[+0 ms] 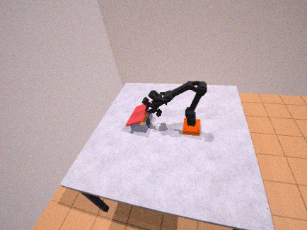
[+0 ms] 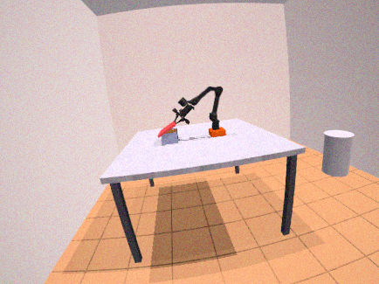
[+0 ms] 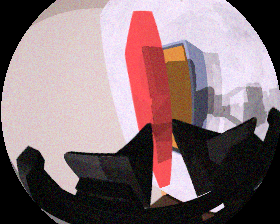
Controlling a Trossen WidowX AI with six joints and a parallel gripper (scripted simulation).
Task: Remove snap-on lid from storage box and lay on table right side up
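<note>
Now: the lid 7 cm ahead of my gripper tip and 3 cm below it. From my gripper tip the other things lie so: storage box 6 cm ahead, 11 cm below.
</note>
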